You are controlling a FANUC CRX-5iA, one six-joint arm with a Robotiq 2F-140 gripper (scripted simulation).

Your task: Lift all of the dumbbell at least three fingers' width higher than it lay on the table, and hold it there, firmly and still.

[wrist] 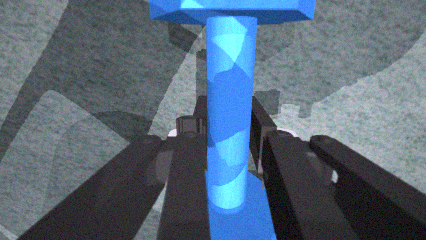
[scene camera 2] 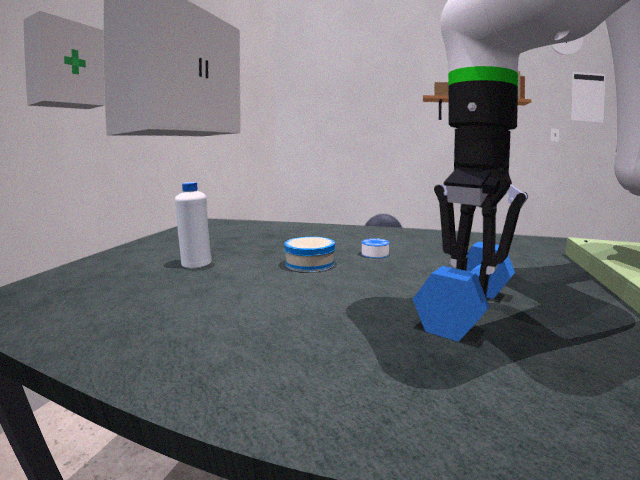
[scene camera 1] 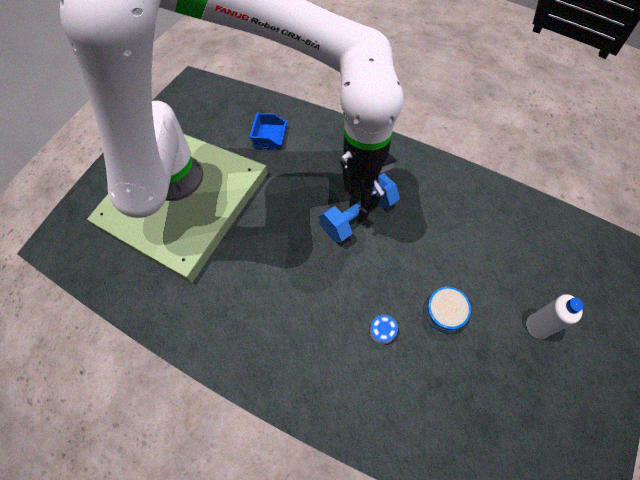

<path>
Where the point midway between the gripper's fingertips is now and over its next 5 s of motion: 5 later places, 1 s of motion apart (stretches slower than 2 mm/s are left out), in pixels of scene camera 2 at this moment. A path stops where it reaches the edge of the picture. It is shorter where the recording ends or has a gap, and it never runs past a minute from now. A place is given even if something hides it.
My gripper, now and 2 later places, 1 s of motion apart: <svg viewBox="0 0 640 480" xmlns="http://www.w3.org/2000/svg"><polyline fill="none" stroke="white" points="468,303 471,277 476,238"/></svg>
</path>
